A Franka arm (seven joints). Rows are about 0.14 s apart.
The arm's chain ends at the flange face. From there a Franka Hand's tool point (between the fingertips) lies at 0.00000 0.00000 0.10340 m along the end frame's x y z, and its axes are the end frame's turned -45 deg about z.
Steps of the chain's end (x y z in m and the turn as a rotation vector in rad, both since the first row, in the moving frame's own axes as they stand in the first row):
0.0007, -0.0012, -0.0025, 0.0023, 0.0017, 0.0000
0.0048, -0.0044, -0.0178, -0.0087, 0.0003, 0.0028
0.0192, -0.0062, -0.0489, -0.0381, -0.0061, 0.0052
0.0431, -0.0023, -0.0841, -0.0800, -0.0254, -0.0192
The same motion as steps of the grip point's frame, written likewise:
0.0016, -0.0004, -0.0025, 0.0004, 0.0028, 0.0000
0.0059, 0.0009, -0.0178, -0.0064, -0.0059, 0.0028
0.0147, 0.0115, -0.0490, -0.0226, -0.0313, 0.0052
0.0244, 0.0329, -0.0845, -0.0386, -0.0745, -0.0192

